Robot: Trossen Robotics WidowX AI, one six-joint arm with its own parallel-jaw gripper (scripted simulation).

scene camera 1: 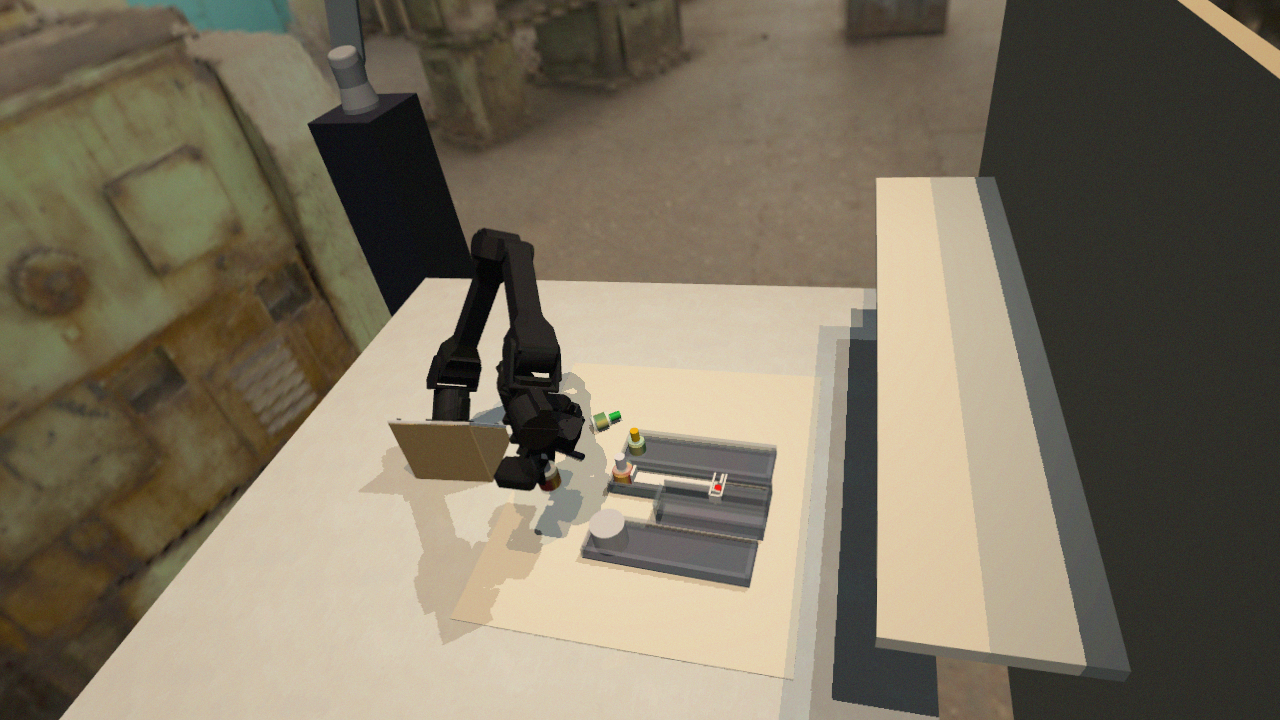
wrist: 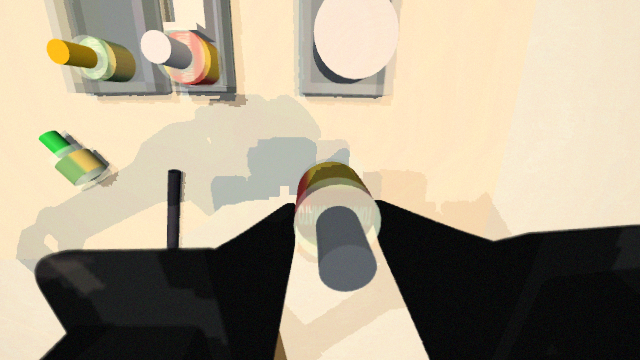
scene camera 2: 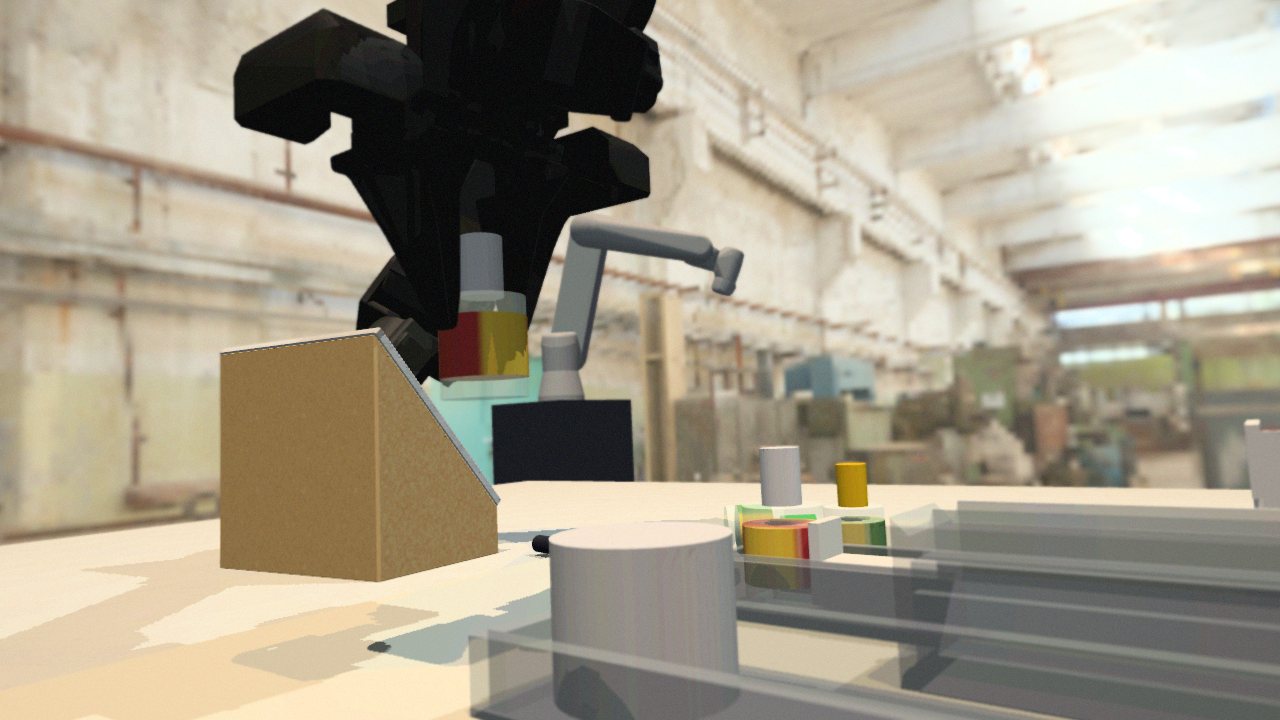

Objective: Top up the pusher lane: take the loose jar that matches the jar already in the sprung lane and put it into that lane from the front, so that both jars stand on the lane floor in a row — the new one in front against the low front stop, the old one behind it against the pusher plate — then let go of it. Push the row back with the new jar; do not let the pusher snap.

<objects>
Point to a wide grey cylinder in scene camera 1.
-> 607, 527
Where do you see a jar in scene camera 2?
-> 777, 526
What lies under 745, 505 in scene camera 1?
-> A sprung lane.
</objects>
